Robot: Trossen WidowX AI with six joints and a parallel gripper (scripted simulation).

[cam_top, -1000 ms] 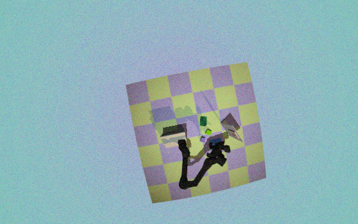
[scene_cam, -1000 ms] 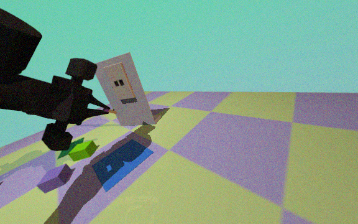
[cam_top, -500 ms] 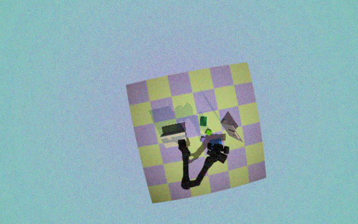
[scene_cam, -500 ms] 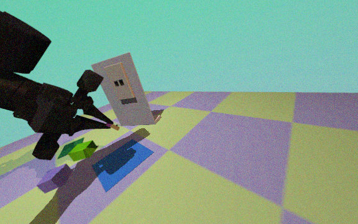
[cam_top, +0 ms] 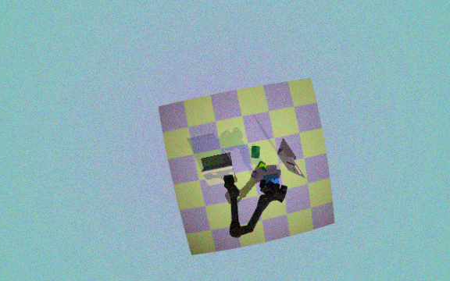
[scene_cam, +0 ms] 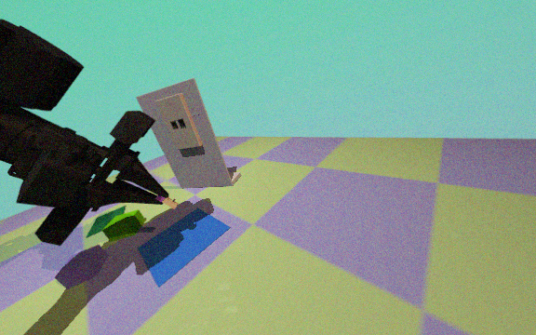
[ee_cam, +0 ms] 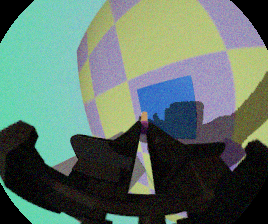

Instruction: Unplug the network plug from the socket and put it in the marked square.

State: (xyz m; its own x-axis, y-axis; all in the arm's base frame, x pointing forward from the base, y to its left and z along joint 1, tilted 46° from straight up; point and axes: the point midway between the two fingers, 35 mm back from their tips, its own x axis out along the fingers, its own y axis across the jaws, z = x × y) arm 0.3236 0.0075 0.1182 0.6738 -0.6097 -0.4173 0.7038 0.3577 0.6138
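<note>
Right now my gripper tip is 80 mm above the blue marked square and 10 mm past it. From my gripper tip the other things lie so: network plug: right at my gripper tip; then grey upright panel: 150 mm to the left, 110 mm ahead, 30 mm above.
</note>
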